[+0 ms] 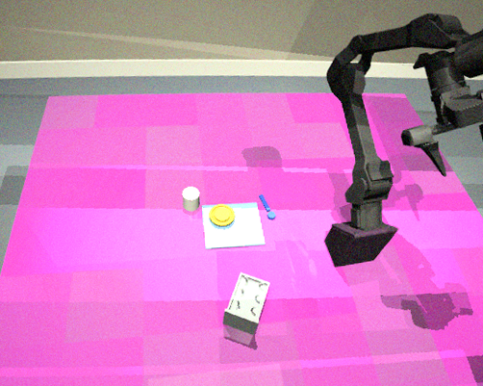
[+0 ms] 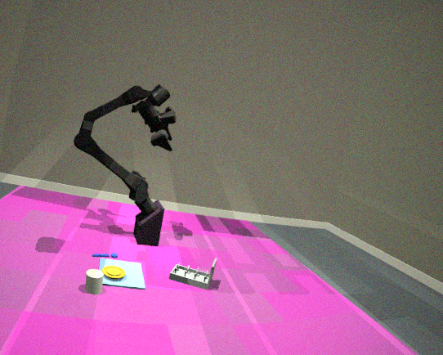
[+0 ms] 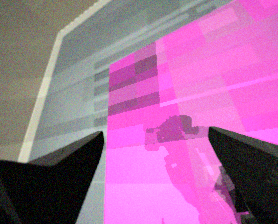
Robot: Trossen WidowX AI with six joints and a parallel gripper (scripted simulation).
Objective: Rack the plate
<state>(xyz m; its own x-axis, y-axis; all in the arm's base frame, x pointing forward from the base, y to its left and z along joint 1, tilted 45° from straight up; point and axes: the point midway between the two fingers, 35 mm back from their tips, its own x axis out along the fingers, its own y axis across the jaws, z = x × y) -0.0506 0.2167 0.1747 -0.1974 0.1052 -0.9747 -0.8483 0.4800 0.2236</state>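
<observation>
My gripper tip is now 380 mm short of the yellow plate, 350 mm above it and 230 mm to the left of it. From my gripper tip the other things lie so: light blue sheet: 360 mm below, 360 mm ahead, 200 mm to the right; grey dish rack: 380 mm ahead, 340 mm below, 10 mm to the left; blue spoon: 360 mm below, 250 mm ahead, 230 mm to the right.
</observation>
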